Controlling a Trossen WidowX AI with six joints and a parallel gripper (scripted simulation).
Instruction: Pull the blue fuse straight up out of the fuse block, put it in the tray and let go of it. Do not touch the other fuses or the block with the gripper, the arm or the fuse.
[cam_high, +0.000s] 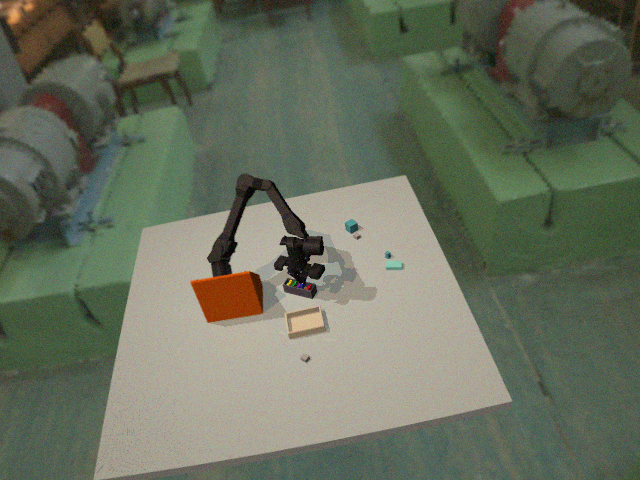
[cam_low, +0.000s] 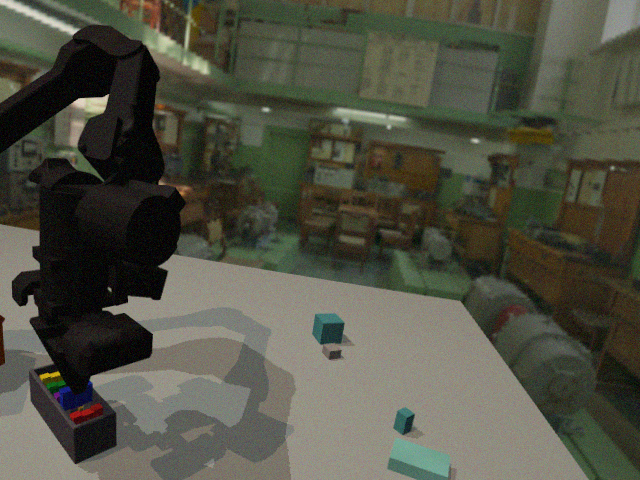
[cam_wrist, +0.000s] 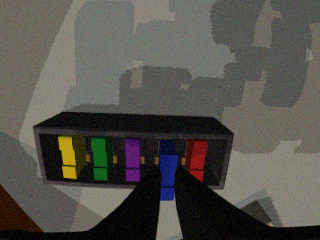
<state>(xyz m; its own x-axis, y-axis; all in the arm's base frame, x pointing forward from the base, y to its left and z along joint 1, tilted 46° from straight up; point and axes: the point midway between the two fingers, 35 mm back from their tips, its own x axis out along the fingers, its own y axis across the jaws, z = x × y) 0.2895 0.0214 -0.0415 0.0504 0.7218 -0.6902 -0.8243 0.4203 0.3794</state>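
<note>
Right now my gripper tip is 16 cm to the left of the tan tray, 5 cm above it and 2 cm past it. Also, from my gripper tip: blue fuse 1 cm below; teal cube 32 cm to the left, 24 cm ahead, 3 cm below; light teal slab 36 cm ahead, 4 cm to the left, 4 cm below.
</note>
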